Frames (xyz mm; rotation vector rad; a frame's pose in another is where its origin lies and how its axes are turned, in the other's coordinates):
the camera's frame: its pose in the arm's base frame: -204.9 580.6 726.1 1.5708 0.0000 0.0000
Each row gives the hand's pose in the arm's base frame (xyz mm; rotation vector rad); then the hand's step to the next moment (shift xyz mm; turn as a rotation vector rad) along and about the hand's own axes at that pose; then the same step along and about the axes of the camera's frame.
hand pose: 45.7 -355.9 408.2 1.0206 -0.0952 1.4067
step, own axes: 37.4 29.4 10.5 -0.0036 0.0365 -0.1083
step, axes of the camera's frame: -10.6 44.4 -16.9 -0.0854 -0.0474 -0.0594
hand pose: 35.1 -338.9 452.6 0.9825 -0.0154 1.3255
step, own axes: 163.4 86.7 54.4 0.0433 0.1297 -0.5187
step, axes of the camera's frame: 7.2 170.2 -90.3 -0.3544 -0.2215 -0.3363
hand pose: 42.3 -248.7 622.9 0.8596 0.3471 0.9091
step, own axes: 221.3 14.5 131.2 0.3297 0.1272 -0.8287
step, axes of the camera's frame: 200.8 111.5 -116.8 -0.3691 -0.3946 -0.7209
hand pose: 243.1 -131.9 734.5 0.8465 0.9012 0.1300
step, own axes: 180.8 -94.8 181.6 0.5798 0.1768 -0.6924
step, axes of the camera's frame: 226.1 -121.6 93.6 -0.0981 -0.4748 -0.7822
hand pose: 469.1 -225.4 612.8 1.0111 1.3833 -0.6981
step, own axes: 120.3 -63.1 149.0 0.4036 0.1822 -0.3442
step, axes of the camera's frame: 24.8 -142.6 140.4 0.0467 -0.3337 -0.4484
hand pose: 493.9 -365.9 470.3 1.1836 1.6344 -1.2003
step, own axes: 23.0 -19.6 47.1 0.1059 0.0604 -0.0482
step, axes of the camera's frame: -22.3 -28.8 42.5 0.0268 -0.1015 -0.0786
